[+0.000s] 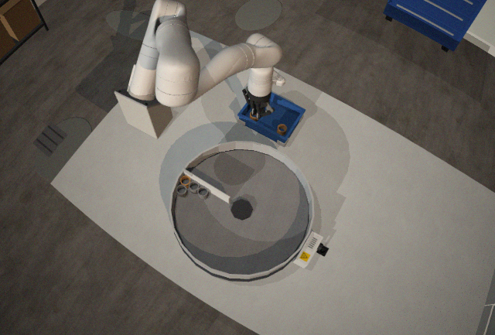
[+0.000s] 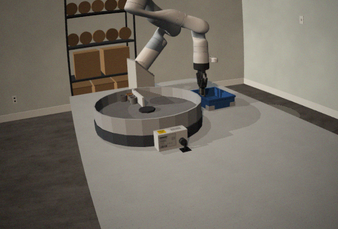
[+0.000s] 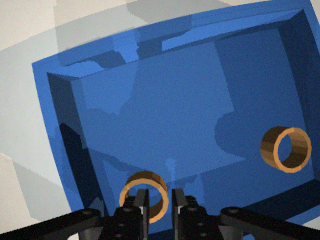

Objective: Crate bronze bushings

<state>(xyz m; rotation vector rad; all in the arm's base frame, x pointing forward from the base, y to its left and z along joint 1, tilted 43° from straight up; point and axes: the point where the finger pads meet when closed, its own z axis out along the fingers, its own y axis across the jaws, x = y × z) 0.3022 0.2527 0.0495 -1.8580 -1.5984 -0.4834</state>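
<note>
Now: the blue crate 4 cm to the left of my hand, 4 cm ahead of it and 3 cm below it. The rest, counted from my hand: turning table (31 cm to the right, 16 cm ahead).
</note>
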